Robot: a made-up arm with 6 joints. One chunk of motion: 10 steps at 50 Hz.
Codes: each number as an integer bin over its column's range. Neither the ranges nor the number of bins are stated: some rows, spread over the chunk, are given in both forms.
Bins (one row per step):
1: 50 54 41 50 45 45
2: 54 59 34 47 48 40
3: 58 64 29 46 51 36
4: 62 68 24 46 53 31
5: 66 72 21 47 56 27
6: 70 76 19 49 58 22
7: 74 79 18 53 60 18
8: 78 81 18 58 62 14
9: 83 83 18 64 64 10
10: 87 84 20 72 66 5
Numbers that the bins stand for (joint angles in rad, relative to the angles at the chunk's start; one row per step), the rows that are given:
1: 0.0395 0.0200 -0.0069 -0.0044 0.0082 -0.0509
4: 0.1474 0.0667 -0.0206 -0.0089 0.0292 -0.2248
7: 0.2553 0.1033 -0.0255 -0.0011 0.0476 -0.3864
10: 0.3721 0.1200 -0.0238 0.0200 0.0633 -0.5479
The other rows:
2: 0.0755 0.0367 -0.0125 -0.0078 0.0161 -0.1130
3: 0.1114 0.0533 -0.0166 -0.0089 0.0239 -0.1627
5: 0.1833 0.0800 -0.0230 -0.0078 0.0371 -0.2745
6: 0.2193 0.0933 -0.0246 -0.0056 0.0423 -0.3367
8: 0.2912 0.1100 -0.0255 0.0044 0.0528 -0.4361
9: 0.3362 0.1167 -0.0255 0.0111 0.0581 -0.4858

